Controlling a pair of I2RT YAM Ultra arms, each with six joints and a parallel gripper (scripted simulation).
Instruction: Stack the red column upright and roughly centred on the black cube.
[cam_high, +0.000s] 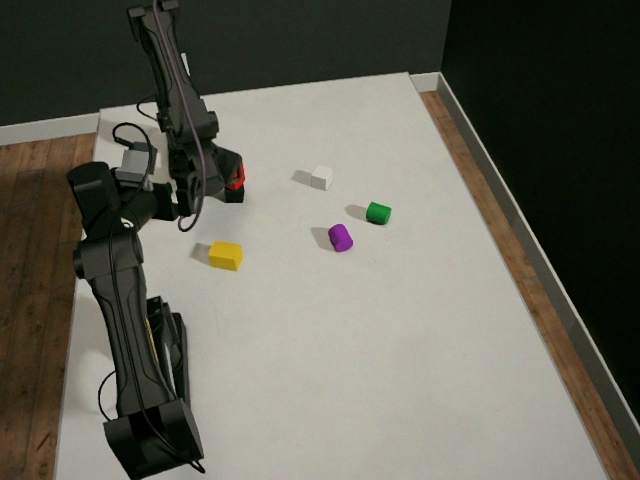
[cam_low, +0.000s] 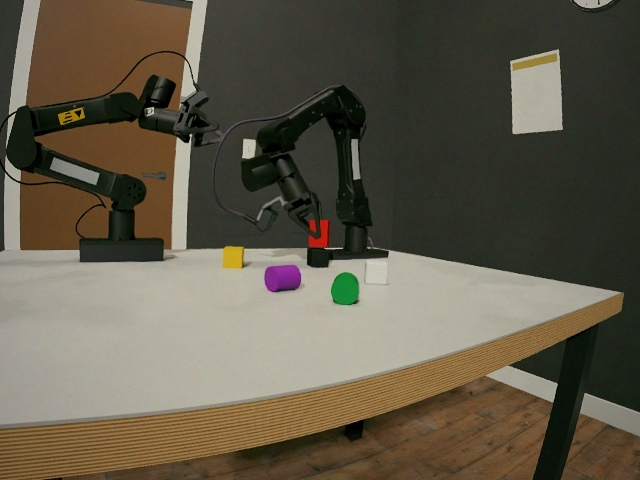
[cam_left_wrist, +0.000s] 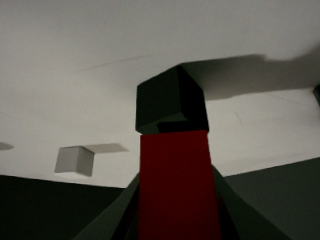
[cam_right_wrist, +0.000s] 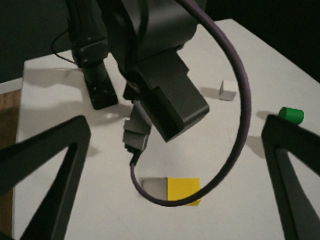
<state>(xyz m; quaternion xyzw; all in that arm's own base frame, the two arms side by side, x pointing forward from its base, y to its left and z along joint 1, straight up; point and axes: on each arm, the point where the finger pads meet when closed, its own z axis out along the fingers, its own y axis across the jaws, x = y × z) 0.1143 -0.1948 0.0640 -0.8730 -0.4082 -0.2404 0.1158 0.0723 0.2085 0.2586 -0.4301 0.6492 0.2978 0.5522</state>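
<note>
The black cube lies 50 mm below my left hand. Also, from my left hand: white cube 210 mm ahead, 50 mm below, 20 mm to the left; then red column right at my left hand; then yellow block 190 mm to the right, 50 mm below, 20 mm behind.
</note>
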